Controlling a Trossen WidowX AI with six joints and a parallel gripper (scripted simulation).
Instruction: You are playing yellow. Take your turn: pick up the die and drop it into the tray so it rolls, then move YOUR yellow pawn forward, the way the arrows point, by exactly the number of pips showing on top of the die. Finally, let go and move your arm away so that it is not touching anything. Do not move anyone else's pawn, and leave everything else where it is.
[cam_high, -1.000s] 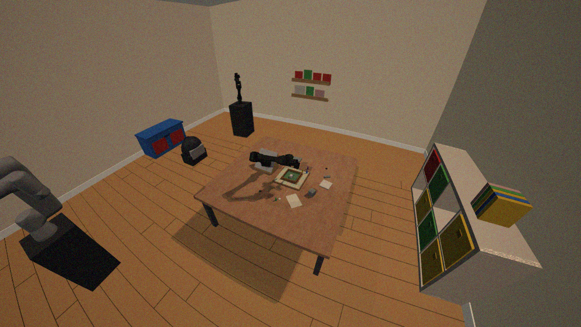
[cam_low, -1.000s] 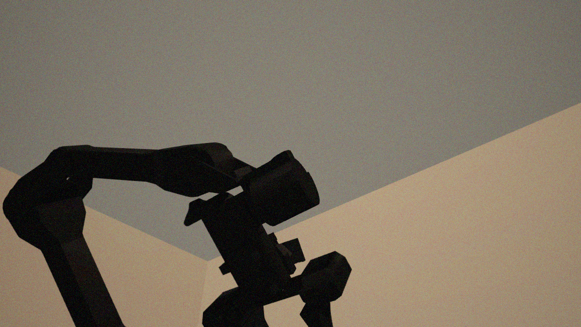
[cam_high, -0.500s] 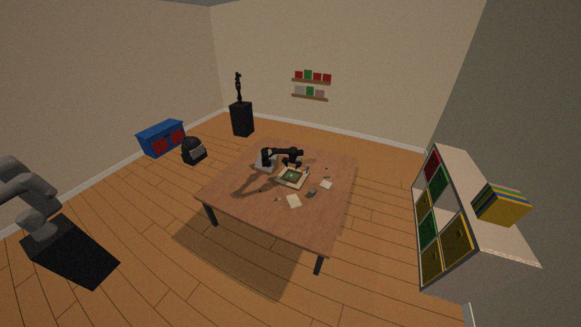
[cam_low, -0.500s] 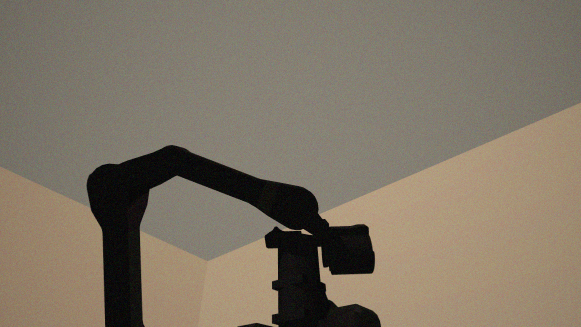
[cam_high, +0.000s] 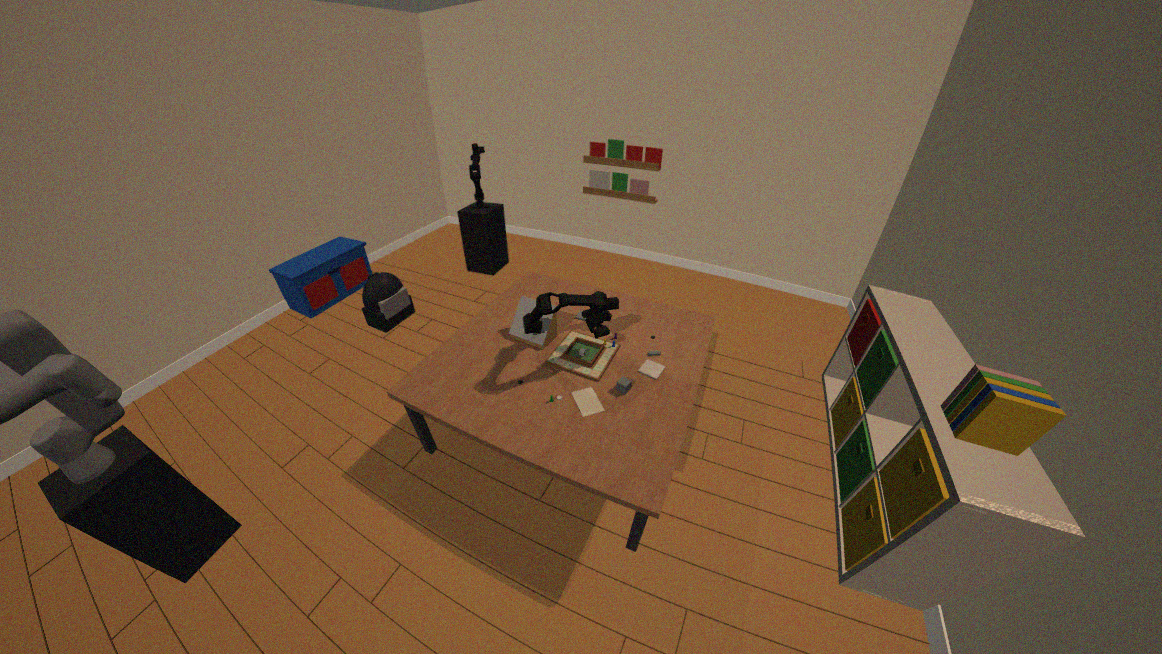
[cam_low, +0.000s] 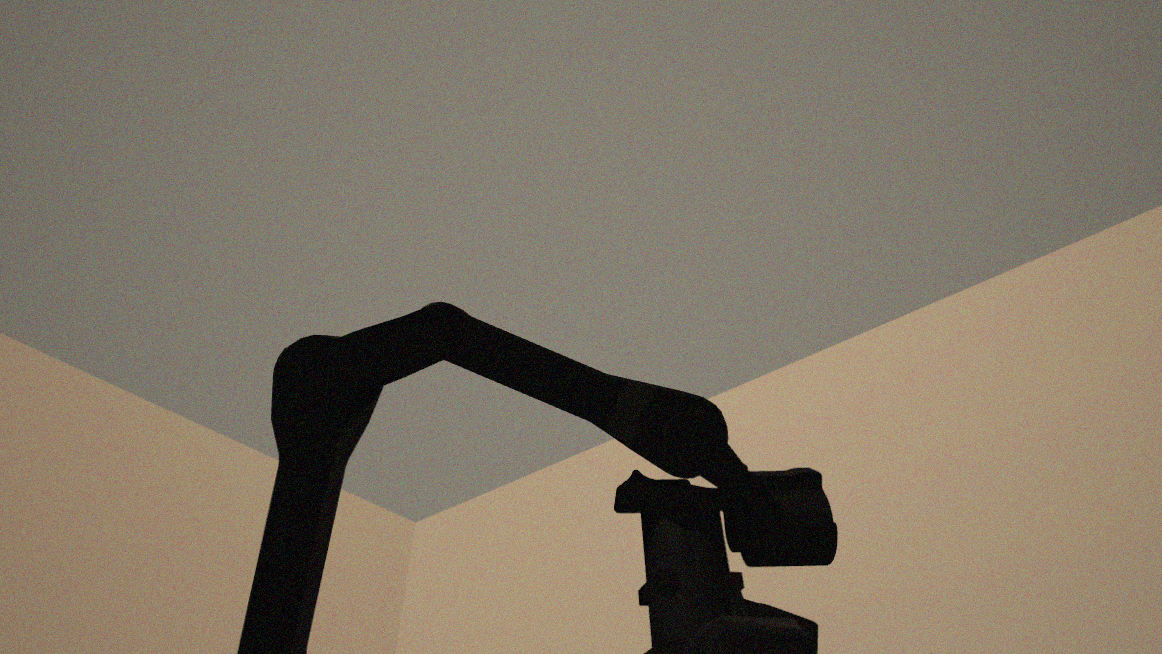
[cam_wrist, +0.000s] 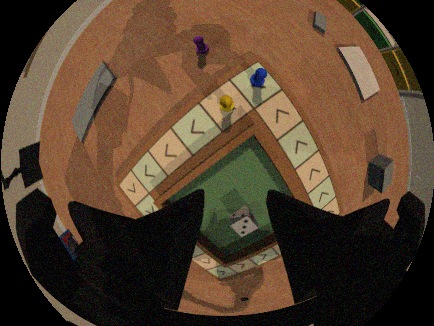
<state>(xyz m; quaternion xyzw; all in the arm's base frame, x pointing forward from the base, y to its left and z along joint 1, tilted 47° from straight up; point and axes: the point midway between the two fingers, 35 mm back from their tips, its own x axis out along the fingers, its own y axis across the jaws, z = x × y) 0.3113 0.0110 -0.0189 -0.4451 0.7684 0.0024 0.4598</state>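
Now: gripper tip 70 mm above the yellow pawn, 60 mm to the right of it and 40 mm short of it. The rest, counted from my gripper tip: white die (70 mm below, 60 mm to the right, 40 mm behind); blue pawn (90 mm ahead, 70 mm below, 50 mm to the left); green tray (90 mm below, 50 mm to the right, 40 mm behind).
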